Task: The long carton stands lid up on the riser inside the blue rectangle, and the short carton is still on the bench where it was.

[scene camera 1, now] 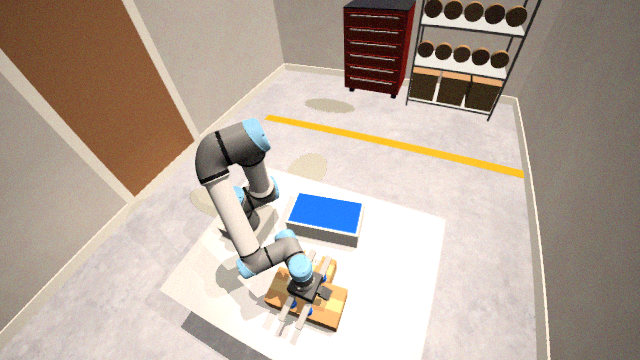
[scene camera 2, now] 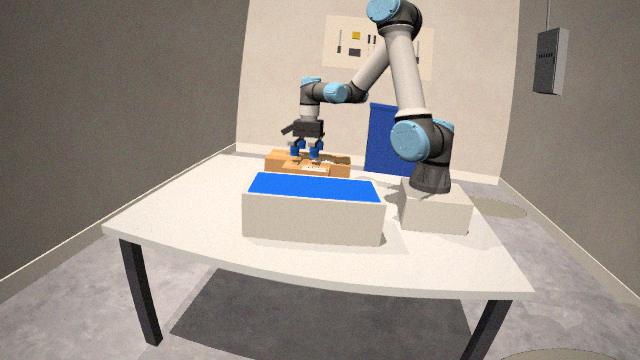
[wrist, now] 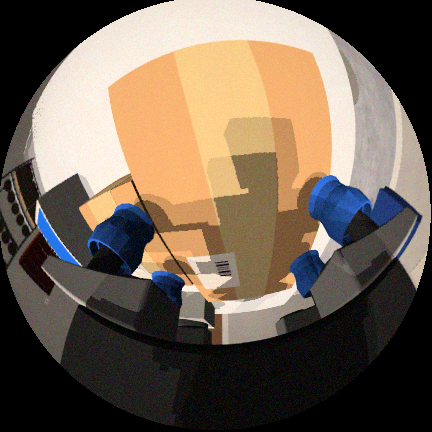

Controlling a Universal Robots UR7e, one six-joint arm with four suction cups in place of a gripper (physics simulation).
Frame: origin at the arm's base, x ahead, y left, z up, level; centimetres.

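Seen in the pictures: end effector, tool point: [scene camera 2: 307,152] [wrist: 236,252]; arm's base, origin of the base link: [scene camera 2: 429,186] [wrist: 187,322].
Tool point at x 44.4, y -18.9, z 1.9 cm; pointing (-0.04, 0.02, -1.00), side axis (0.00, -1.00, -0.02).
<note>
Offsets run from my tool point to a thing's top centre. Level surfaces: height alone.
The long carton {dz -2.1, dx -0.7, dy -1.4 cm} [scene camera 1: 331,311] [scene camera 2: 274,163] [wrist: 225,90] lies flat on the bench {dz -12.1 cm} [scene camera 1: 400,265] [scene camera 2: 165,200], lid up, with a label near one end. The short carton {dz -2.1, dx -1.9, dy +11.9 cm} [scene camera 1: 332,270] [scene camera 2: 295,169] [wrist: 100,204] sits on the bench close beside it, partly hidden by the arm in scene camera 1. The riser {dz -0.1, dx -8.3, dy +38.3 cm} [scene camera 1: 325,236] [scene camera 2: 310,219] [wrist: 65,202] carries the blue rectangle {dz -0.1, dx -8.3, dy +38.3 cm} [scene camera 1: 327,212] [scene camera 2: 315,187] [wrist: 54,235]; no carton stands on it. My gripper [scene camera 1: 307,295] [scene camera 2: 305,151] [wrist: 220,235] has its four blue cups very low over the long carton's lid, apparently slightly apart from it and holding nothing.
The arm's base block [scene camera 2: 435,210] stands on the bench beside the riser. A red drawer cabinet [scene camera 1: 375,47] and a shelf rack [scene camera 1: 465,70] stand at the far wall in scene camera 1. A blue panel [scene camera 2: 382,140] stands behind the bench in scene camera 2.
</note>
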